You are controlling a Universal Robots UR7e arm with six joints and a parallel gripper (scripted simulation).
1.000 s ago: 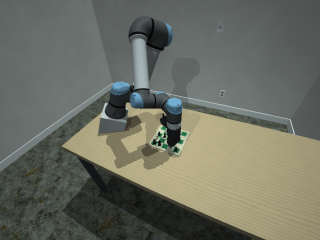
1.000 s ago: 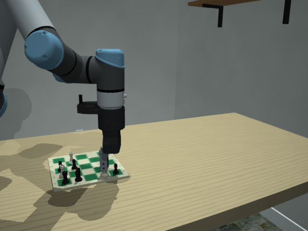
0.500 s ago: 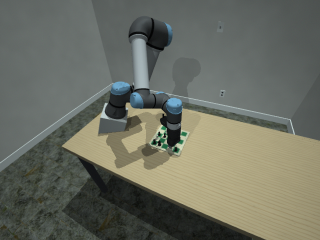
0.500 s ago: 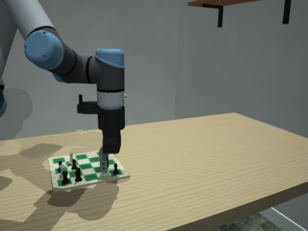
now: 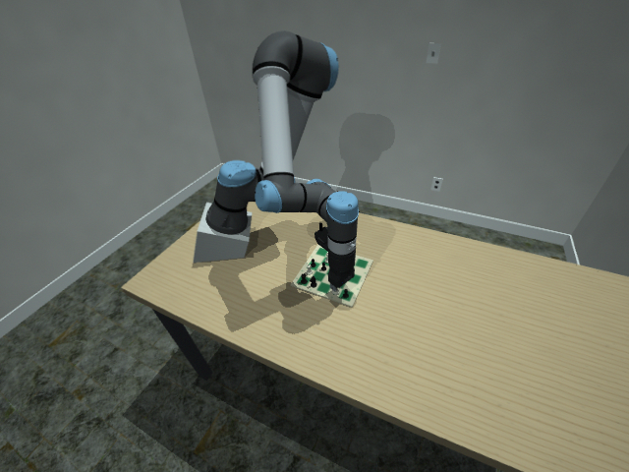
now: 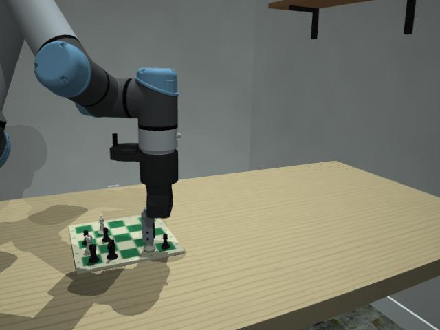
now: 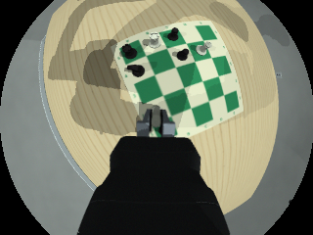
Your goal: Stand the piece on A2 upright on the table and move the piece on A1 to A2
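The chessboard is 7 cm to the left of my hand, 6 cm behind it and 4 cm below it. Also, from my hand: white chess piece: 1 cm below.
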